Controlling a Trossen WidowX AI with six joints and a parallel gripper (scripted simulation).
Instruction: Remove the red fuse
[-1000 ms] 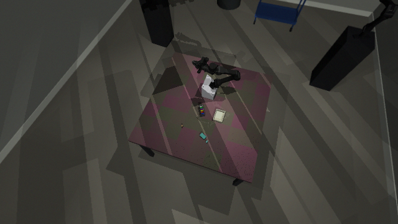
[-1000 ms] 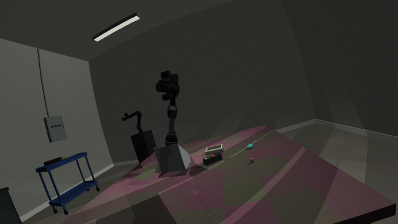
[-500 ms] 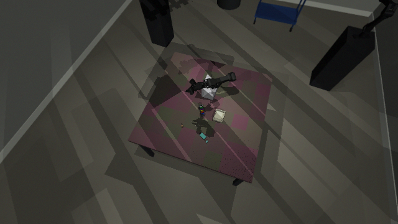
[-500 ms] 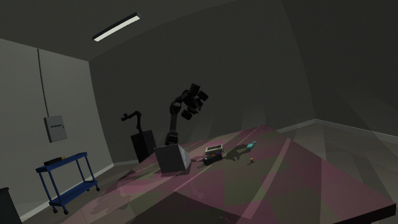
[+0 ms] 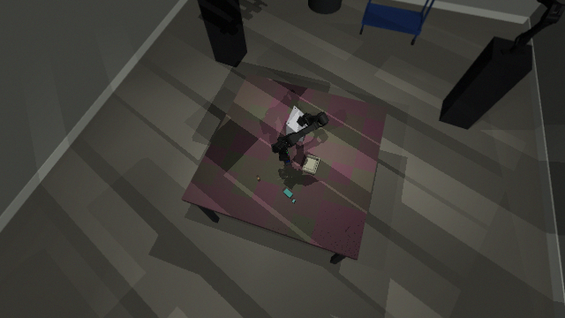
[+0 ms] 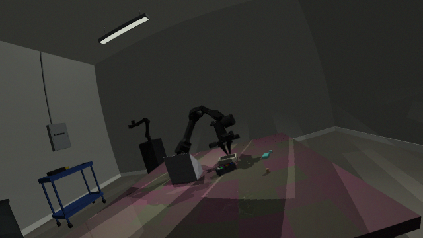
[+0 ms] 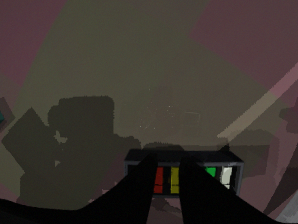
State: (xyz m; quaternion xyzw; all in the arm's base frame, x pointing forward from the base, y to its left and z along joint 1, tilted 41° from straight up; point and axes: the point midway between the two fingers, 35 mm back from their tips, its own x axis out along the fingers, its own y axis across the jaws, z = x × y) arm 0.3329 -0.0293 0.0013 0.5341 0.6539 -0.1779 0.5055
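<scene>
The red fuse is 2 cm behind my gripper tip, 4 cm to the left of it and 9 cm below it. From my gripper tip the other things lie so: pale tray (6 cm behind, 22 cm to the left, 11 cm below).
</scene>
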